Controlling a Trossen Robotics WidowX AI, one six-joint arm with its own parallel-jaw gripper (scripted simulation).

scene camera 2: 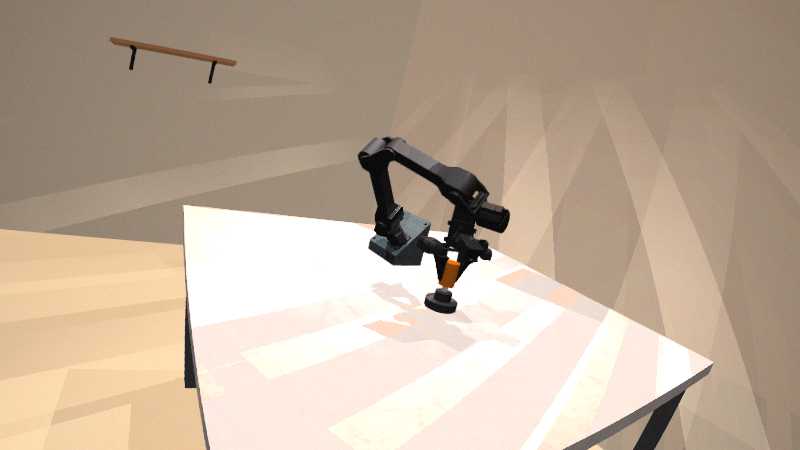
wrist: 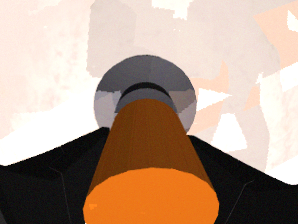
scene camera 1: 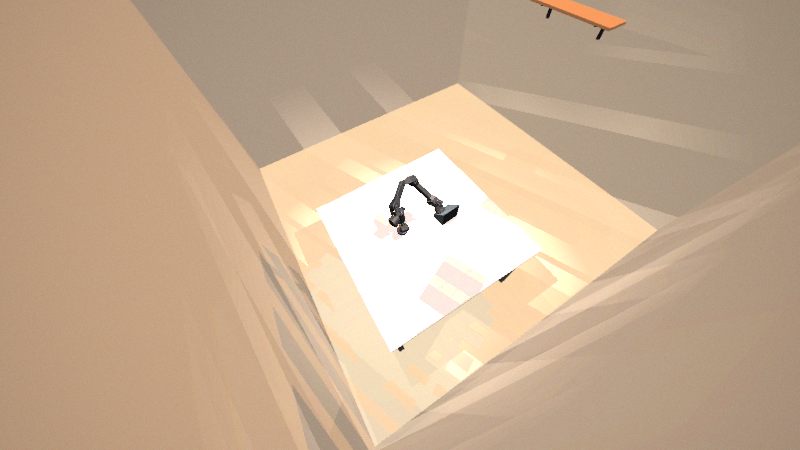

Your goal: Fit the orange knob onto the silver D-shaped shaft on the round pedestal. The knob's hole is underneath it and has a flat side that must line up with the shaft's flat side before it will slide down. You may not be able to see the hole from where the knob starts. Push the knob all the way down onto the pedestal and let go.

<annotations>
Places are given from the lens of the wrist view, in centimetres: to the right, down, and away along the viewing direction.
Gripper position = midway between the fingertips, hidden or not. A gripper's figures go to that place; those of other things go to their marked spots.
gripper (wrist: 147, 139): 0, 2, 10
orange knob (wrist: 148, 162): 0, 1, 4
round pedestal (wrist: 137, 77): -1, -3, 13
The marked spots on the round pedestal and the orange knob are 10 cm apart.
</annotations>
